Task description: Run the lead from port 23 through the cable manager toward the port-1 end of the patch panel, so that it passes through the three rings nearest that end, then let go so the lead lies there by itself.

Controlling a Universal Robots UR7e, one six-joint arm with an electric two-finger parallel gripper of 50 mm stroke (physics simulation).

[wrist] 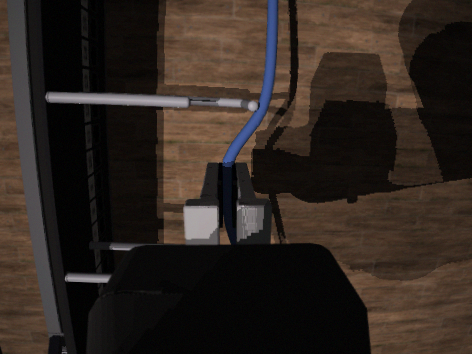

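Note:
The blue lead (270, 60) comes down from the top edge of the wrist view, bends at the tip of a ring (120, 100) of the cable manager and slants down to the left into the fingers. It passes at the ring's outer tip and seems to touch it. My gripper (227, 182) is shut on the lead, between this ring and another ring (89, 278) lower left, which my gripper's body partly hides. The patch panel (37, 150) runs along the left side. Port 23 and the port-1 end cannot be told apart here.
A further thin bar (120, 247) sticks out just above the lower ring, its right part hidden behind the gripper body. Dark shadows of the arm, the gripper and the lead fall on the wooden surface (425, 310) at the right.

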